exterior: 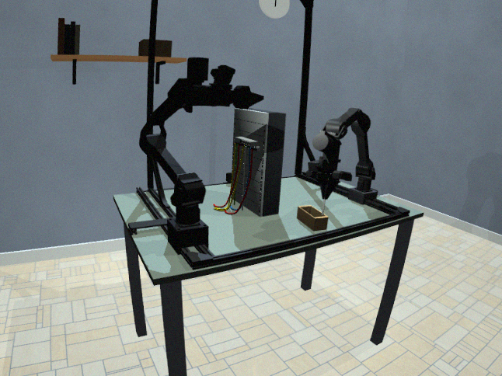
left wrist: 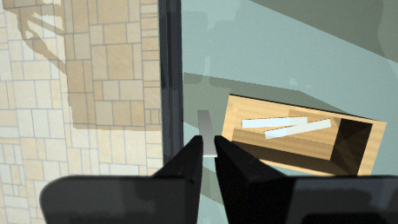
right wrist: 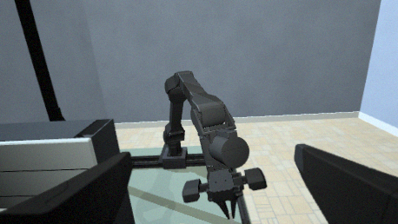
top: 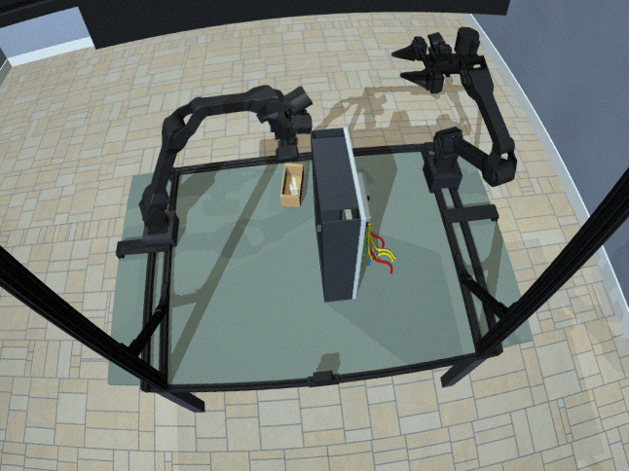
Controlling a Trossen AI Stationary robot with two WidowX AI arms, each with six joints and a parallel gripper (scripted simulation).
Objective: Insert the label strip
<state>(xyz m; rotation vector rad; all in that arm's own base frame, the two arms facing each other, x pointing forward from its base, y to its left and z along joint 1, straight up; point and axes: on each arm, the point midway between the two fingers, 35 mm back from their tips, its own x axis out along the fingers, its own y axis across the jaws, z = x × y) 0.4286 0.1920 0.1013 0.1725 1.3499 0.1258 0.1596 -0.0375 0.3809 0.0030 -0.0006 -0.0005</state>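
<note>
Now: the blue-white label strip 10 mm ahead of my left hand, 10 mm to the right of it and 50 mm below it. From my left hand the other things lie so: box: 60 mm behind, 10 mm to the left, 140 mm below.
</note>
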